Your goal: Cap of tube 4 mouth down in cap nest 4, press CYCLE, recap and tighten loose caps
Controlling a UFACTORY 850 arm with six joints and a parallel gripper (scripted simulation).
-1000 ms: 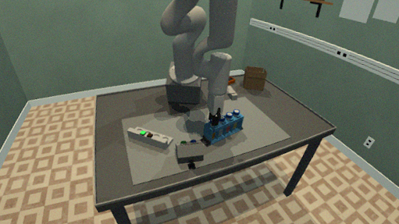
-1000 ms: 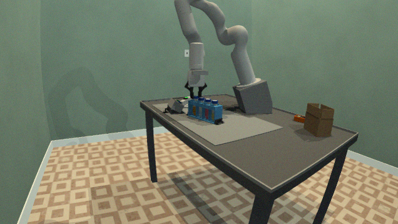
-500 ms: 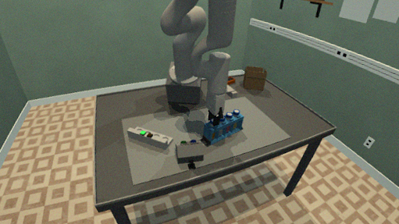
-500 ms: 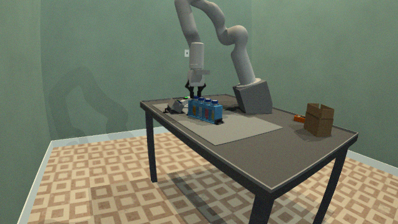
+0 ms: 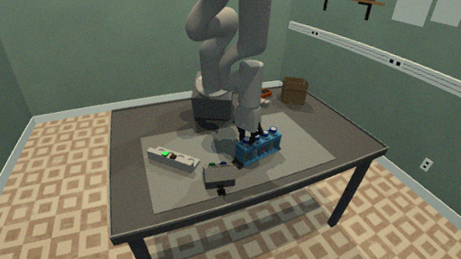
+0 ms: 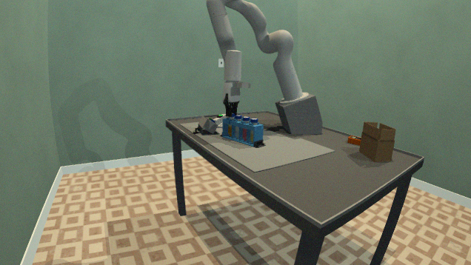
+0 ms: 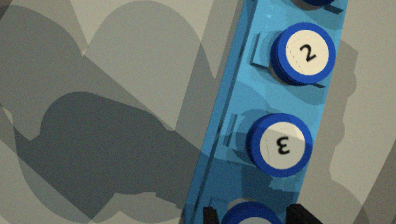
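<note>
The blue cap marked 4 lies 10 mm below my hand. From my hand the other things lie so: blue key: 120 mm to the right, 60 mm below, 30 mm ahead; then green key: 170 mm to the right, 60 mm below, 20 mm ahead; then grey key housing: 150 mm to the right, 80 mm below, 40 mm ahead.
</note>
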